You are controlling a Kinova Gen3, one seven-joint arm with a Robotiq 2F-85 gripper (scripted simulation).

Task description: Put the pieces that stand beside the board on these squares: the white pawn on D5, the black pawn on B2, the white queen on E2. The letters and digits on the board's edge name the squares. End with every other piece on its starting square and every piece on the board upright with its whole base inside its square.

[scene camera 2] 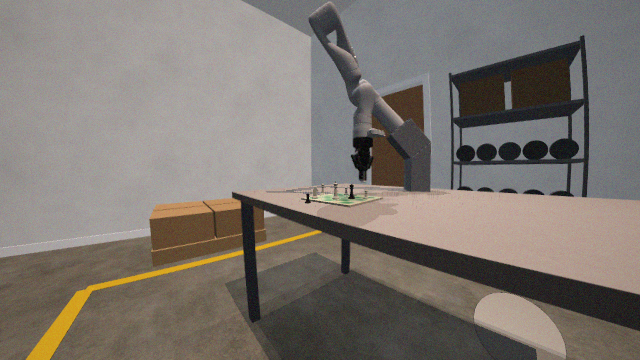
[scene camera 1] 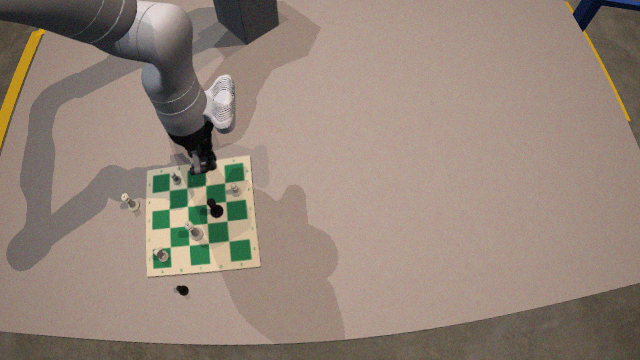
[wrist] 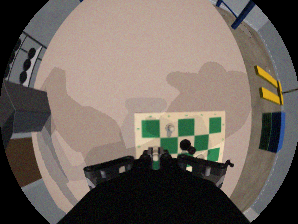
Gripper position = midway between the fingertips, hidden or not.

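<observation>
My gripper (scene camera 1: 211, 164) is visible; the wrist view also shows the gripper (wrist: 155, 152).
</observation>
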